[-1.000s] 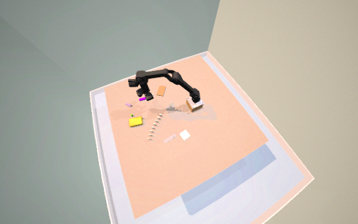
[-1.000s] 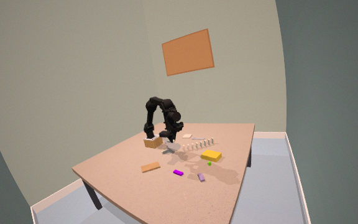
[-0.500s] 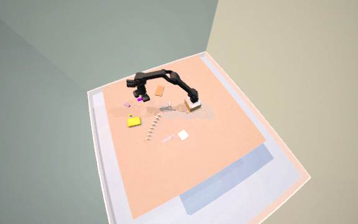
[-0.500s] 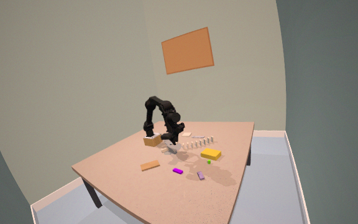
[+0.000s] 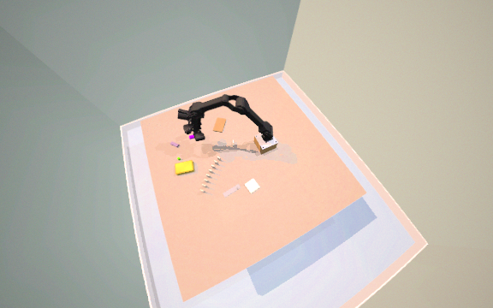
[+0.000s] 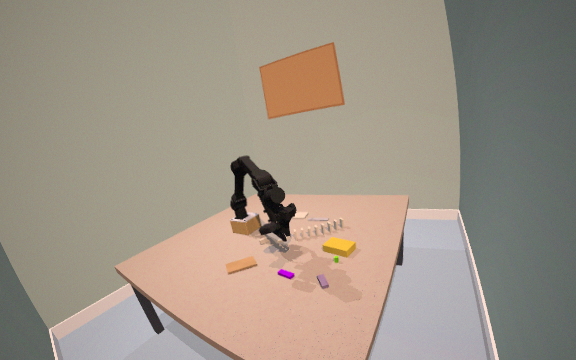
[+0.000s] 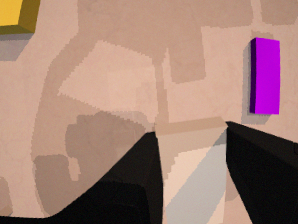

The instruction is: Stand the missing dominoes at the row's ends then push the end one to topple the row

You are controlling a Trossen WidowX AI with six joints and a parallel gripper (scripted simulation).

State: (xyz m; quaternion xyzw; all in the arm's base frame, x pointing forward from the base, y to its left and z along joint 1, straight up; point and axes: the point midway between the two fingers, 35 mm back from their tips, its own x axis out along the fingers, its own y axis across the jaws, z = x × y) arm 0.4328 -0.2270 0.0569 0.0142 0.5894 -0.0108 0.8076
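Now: gripper tip 2 cm short of the magenta block, 9 cm to the left of it and 10 cm above it. Also, from my gripper tip: lilac block 17 cm ahead, 9 cm to the right, 10 cm below; yellow block 16 cm ahead, 13 cm to the left, 9 cm below; small green cube 18 cm ahead, 4 cm to the left, 10 cm below.
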